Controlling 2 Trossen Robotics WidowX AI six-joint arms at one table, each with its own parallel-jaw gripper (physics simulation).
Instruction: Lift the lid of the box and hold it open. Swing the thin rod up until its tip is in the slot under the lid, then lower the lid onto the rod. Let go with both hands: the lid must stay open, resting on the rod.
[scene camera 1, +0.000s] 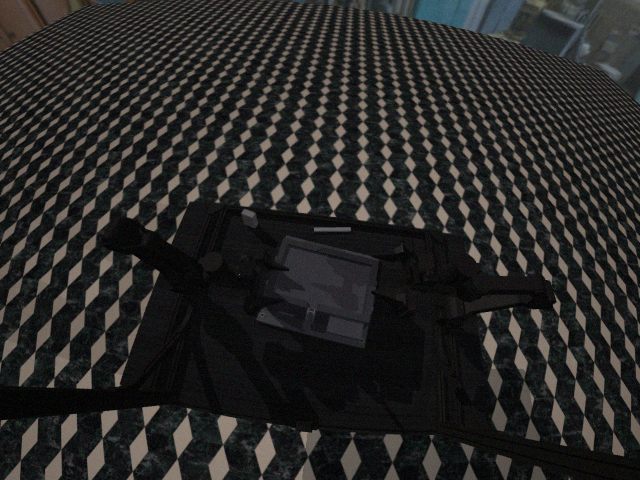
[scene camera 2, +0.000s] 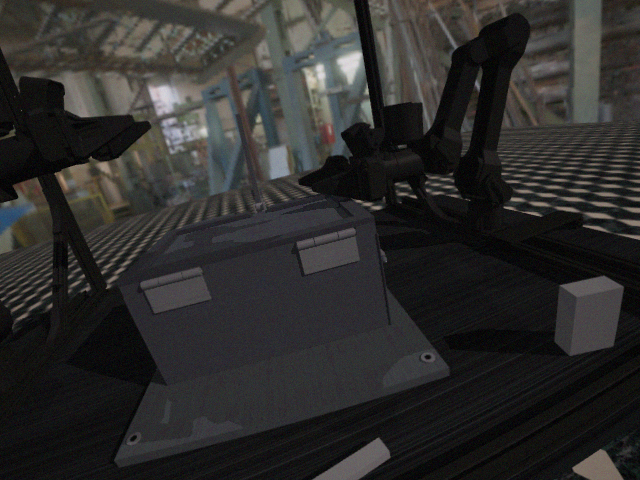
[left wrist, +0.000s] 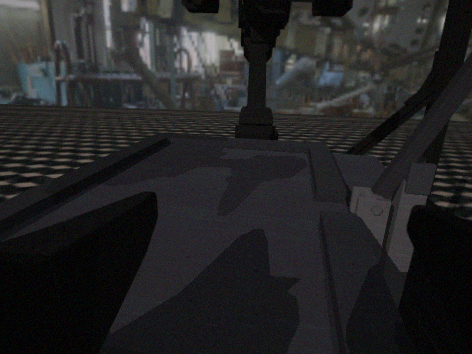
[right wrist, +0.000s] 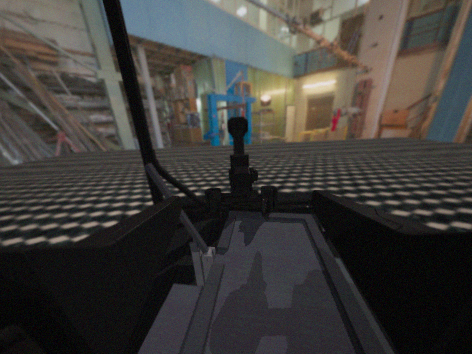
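Pixels of known places: left gripper, fingertip midpoint: (scene camera 1: 286, 284) (scene camera 2: 304, 185) (left wrist: 281, 210) (right wrist: 242, 215); right gripper, fingertip midpoint: (scene camera 1: 371, 272) (scene camera 2: 142, 121) (right wrist: 245, 199); left arm's base, link origin: (scene camera 1: 189, 288) (scene camera 2: 486, 226); right arm's base, link origin: (scene camera 1: 443, 318) (scene camera 2: 4, 385).
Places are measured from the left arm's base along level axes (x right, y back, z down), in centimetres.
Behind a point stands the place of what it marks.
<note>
A grey box (scene camera 1: 320, 286) {x -2.0, y -45.6, z -14.5 cm} (scene camera 2: 261, 305) {x -14.5, y -47.9, z -7.4 cm} stands on a grey base plate (scene camera 2: 280, 386) {x -20.0, y -48.6, z 0.7 cm} in the middle of the dark table. Its lid (scene camera 2: 270, 229) {x -7.2, y -43.8, z -14.4 cm} (left wrist: 256, 218) {x -0.6, y -42.4, z -14.5 cm} (right wrist: 277, 267) {x -5.3, y -46.2, z -14.4 cm} lies down flat, and two hinges (scene camera 2: 328, 250) {x -16.1, y -38.4, z -12.4 cm} show on the back wall. A thin grey rod (right wrist: 192, 230) {x 8.5, y -43.7, z -20.4 cm} slants up from a pale bracket (scene camera 1: 310, 314) {x 7.8, y -43.6, z -19.0 cm} (left wrist: 373, 211) {x 6.1, y -42.5, z -15.2 cm} at the box's front edge. My left gripper (scene camera 1: 272, 283) (scene camera 2: 313, 178) {x 0.0, y -36.0, z -18.0 cm} is open and empty at the lid's left end. My right gripper (scene camera 1: 387, 275) (scene camera 2: 128, 133) is open and empty at the lid's right end.
The dark table top (scene camera 1: 223, 381) {x 28.1, y -19.1, z 1.9 cm} sits on a checkered floor (scene camera 1: 342, 119). A white strip (scene camera 1: 332, 230) {x -32.1, y -48.4, z 1.1 cm} (scene camera 2: 356, 459) {x -31.8, y -43.7, z 0.9 cm} and a small pale block (scene camera 1: 249, 218) {x -29.4, y -16.0, z -4.4 cm} lie behind the box. A black upright pole (scene camera 2: 366, 71) {x 37.5, y -3.7, z -38.3 cm} stands behind the left arm.
</note>
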